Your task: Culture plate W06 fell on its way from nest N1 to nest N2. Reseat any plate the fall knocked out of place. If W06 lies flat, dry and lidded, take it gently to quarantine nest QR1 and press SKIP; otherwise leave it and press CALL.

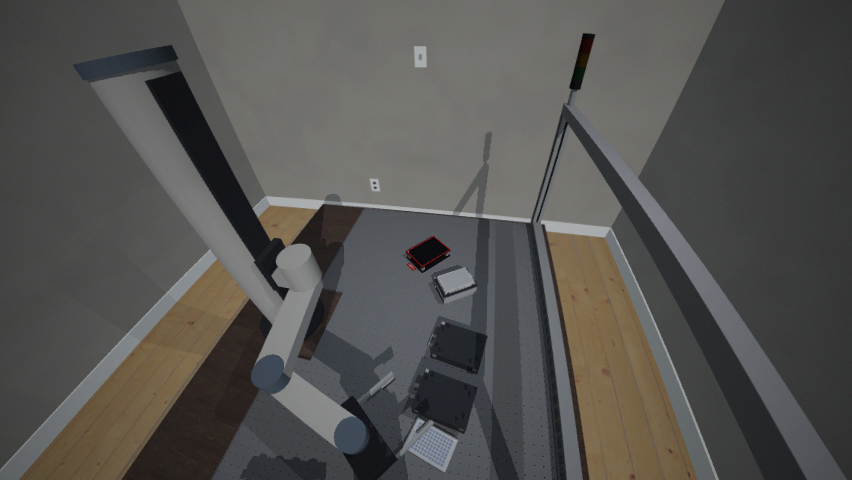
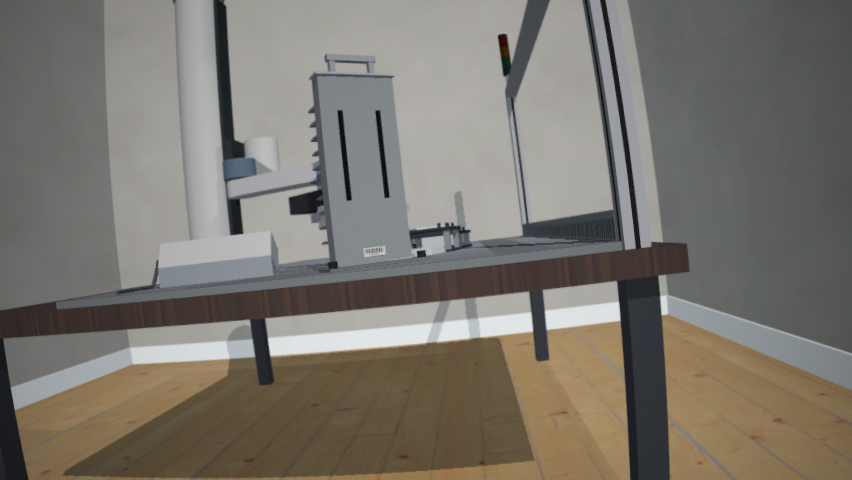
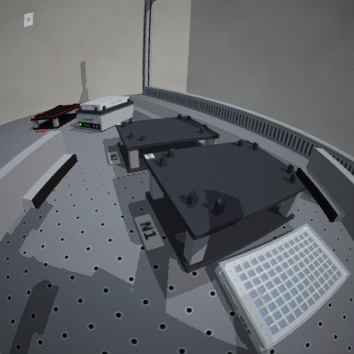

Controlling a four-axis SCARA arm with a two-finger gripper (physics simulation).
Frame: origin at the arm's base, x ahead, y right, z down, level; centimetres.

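Seen in the pictures: gripper, fingertip midpoint: (image 1: 411, 396) (image 3: 191, 148).
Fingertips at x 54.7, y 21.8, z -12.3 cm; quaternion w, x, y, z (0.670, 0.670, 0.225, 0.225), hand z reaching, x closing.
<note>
Offsets run from my fingertips to a thing's top centre. "spot": to the spot under its first point.
A white gridded plate {dx +6.7, dy +8.8, dz +9.4 cm} (image 1: 432, 444) (image 3: 287, 287) lies on the deck beside nest N1 {dx +8.7, dy -2.8, dz +4.3 cm} (image 1: 444, 399) (image 3: 225, 185), apparently flat, with a clear rim around it. Its side marking is too small to read; I cannot tell for certain whether the lid is fully on. No plate shows on N1 or on nest N2 {dx +11.1, dy -20.5, dz +5.5 cm} (image 1: 457, 345) (image 3: 167, 132) behind it. My gripper (image 1: 397, 412) (image 3: 191, 148) is open and empty, above the deck near N1 and the plate, its fingers wide apart. A red-edged black nest {dx -7.2, dy -62.3, dz +6.5 cm} (image 1: 428, 251) (image 3: 55, 114) stands farthest back; its label is unreadable. SKIP and CALL are not identifiable.
A white device {spot: dx +4.7, dy -38.6, dz +5.6 cm} (image 1: 447, 295) (image 3: 105, 120) with a green light and a white plate {dx +6.9, dy -45.7, dz +4.1 cm} (image 1: 456, 279) on top stands between N2 and the red-edged nest. A tall grey tower (image 2: 363, 166) and a white box {dx -28.4, dy +30.6, dz +2.7 cm} (image 2: 214, 262) stand at the front. A signal light {spot: dx +43.6, dy -90.4, dz -65.6 cm} (image 1: 583, 59) (image 2: 504, 54) tops the right-hand frame.
</note>
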